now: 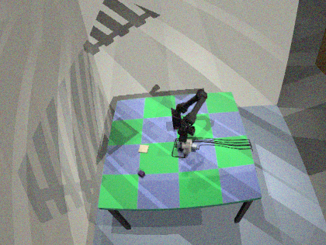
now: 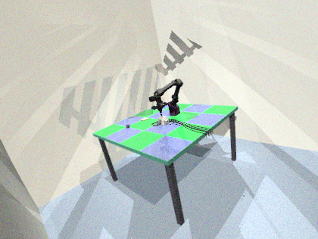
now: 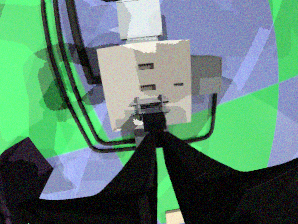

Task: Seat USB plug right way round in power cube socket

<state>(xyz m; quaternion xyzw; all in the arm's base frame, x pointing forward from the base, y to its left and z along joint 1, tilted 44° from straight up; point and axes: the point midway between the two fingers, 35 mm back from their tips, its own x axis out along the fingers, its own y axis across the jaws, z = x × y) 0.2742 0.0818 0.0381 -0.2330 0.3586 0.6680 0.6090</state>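
Now: the dark USB plug 20 mm below my gripper tip. From my gripper tip the other things lie so: tan flat block: 360 mm to the right, 120 mm below, 10 mm ahead; then small purple block: 340 mm to the right, 270 mm ahead, 110 mm below.
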